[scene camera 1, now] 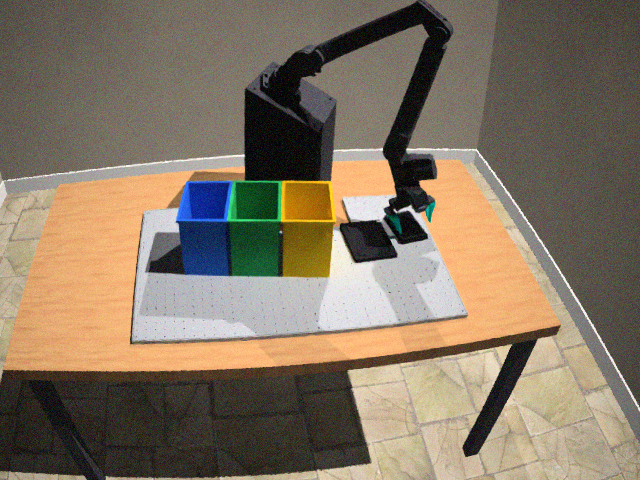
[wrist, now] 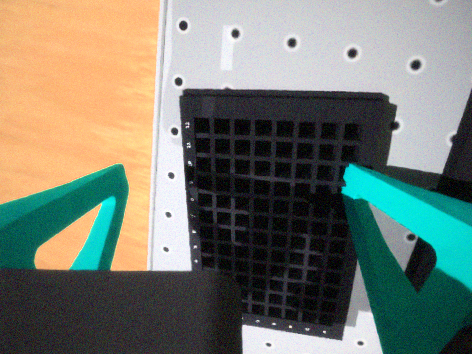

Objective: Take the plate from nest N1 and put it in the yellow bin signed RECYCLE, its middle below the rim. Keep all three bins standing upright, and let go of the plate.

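Places are measured from the arm's base along level axes (x ahead, y left, z up), in metres.
Pixels of known places: gripper, fingertip midpoint: (scene camera 1: pixel 415 228) (wrist: pixel 235 175); arm's base at its link origin: (scene camera 1: pixel 279 89).
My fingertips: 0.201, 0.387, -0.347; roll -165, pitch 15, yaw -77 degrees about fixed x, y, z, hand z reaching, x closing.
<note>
Ahead of a thing's pixels: the offset from my fingertips to its top centre, as dx, dy, dz. "spot": to the spot under its first point. Level surfaces: height alone.
A black plate @(-0.025, -0.021, -0.005) (scene camera 1: pixel 412 233) (wrist: pixel 285 220) with a grid of square wells lies flat at the right of the grey pegboard mat. No N1 label can be read, and the nest is hard to tell apart from the plate. My gripper (scene camera 1: pixel 414 226) (wrist: pixel 235 175) is open and empty, low over the plate and off-centre: in the wrist view the left fingertip shows over the wood beyond the mat's edge, and the right fingertip overlaps the plate's right-hand wells. The yellow bin @(+0.085, -0.323, +0.158) (scene camera 1: pixel 307 250) stands upright left of the plates; its sign does not show.
A green bin @(+0.078, -0.453, +0.158) (scene camera 1: pixel 254 250) and a blue bin @(+0.070, -0.584, +0.158) (scene camera 1: pixel 206 250) stand upright in a row left of the yellow one. A larger flat black pad @(spot: +0.044, -0.145, -0.010) (scene camera 1: pixel 368 241) (wrist: pixel 464 135) lies between the yellow bin and the plate. The grey mat @(dz -0.022) (scene camera 1: pixel 232 325) (wrist: pixel 320 20) lies on the wooden table @(dz -0.035) (scene camera 1: pixel 77 289) (wrist: pixel 75 75).
</note>
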